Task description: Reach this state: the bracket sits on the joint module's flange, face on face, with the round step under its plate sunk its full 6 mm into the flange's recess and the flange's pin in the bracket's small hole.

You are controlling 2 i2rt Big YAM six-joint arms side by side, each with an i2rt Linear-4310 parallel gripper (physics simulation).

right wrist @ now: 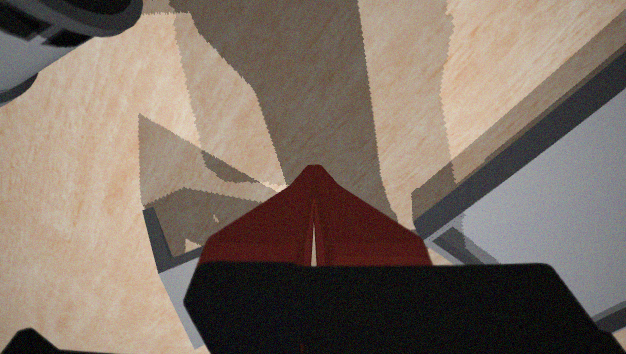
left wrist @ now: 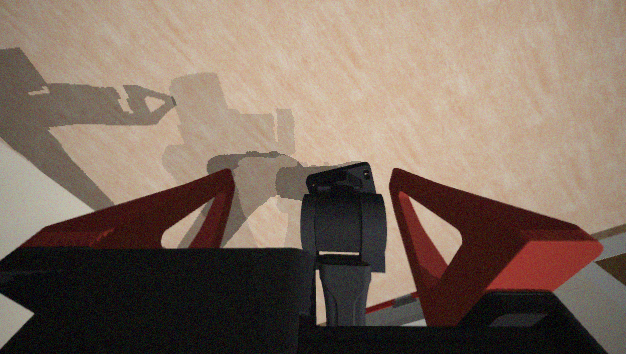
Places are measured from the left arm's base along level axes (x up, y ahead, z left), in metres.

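Where they show: left gripper, fingertip midpoint: (left wrist: 311, 177); right gripper, fingertip midpoint: (right wrist: 314, 176); left arm's base at its link origin: (left wrist: 341, 188).
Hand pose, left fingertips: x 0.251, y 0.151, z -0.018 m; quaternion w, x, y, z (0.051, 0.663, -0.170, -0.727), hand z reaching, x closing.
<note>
Things, the pixels of their top centre, and the offset from my left fingertips. "spot": a spot on its surface instead.
- bracket at its top centre: (right wrist: 210, 319) dx -0.207, dy +0.148, dz -0.297 m
- black body at a spot on its surface: (right wrist: 75, 25) spot: dx -0.205, dy +0.211, dz -0.182 m
- large grey flat piece at a spot on its surface: (right wrist: 560, 185) spot: dx -0.247, dy +0.331, dz -0.347 m
My left gripper (left wrist: 311, 177) is open, with its red fingers wide apart above the wooden surface. My right gripper (right wrist: 314, 176) is shut, with its red fingertips together and no part visible between them. In the right wrist view a grey angular part with a dark edge, seemingly the bracket (right wrist: 177, 287), lies below and left of the fingers; they and the black gripper body hide most of it. Its round step and small hole do not show. A rounded grey and black body (right wrist: 75, 25) is cut off at the upper left; I cannot tell whether it is the joint module.
In the left wrist view a dark jointed part (left wrist: 340, 225) with a small holed plate shows between and below the fingers; I cannot tell what it belongs to. A large grey flat piece (right wrist: 560, 185) with a dark edge lies at the right of the right wrist view. Arm shadows cross the wood.
</note>
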